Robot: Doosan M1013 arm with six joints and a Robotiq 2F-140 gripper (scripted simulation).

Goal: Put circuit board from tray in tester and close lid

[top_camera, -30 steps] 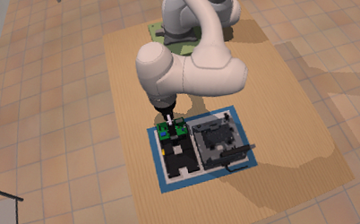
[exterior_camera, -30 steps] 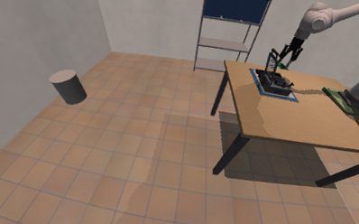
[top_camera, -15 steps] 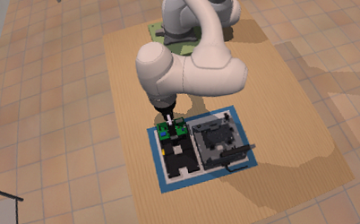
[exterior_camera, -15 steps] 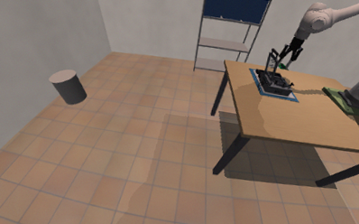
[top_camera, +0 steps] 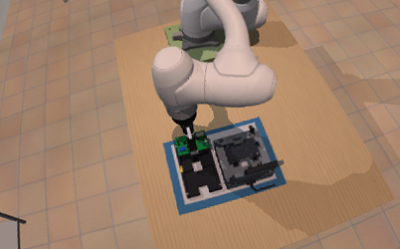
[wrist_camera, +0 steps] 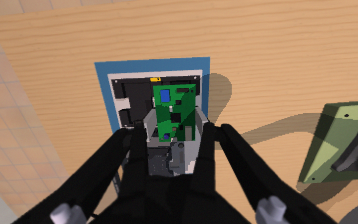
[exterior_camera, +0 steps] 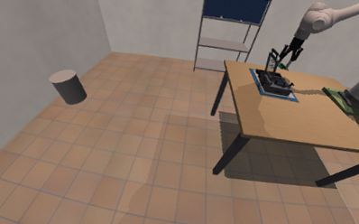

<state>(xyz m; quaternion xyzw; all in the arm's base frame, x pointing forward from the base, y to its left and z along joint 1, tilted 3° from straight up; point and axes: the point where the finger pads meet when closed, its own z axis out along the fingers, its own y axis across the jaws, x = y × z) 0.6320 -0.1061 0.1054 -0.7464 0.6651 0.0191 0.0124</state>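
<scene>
My hand is 18 cm to the right of the pin plate, 7 cm above it and 4 cm short of it. From my hand the other things lie so: tester lid (19 cm to the left, 16 cm ahead, 4 cm above); green circuit board (2 cm below).
</scene>
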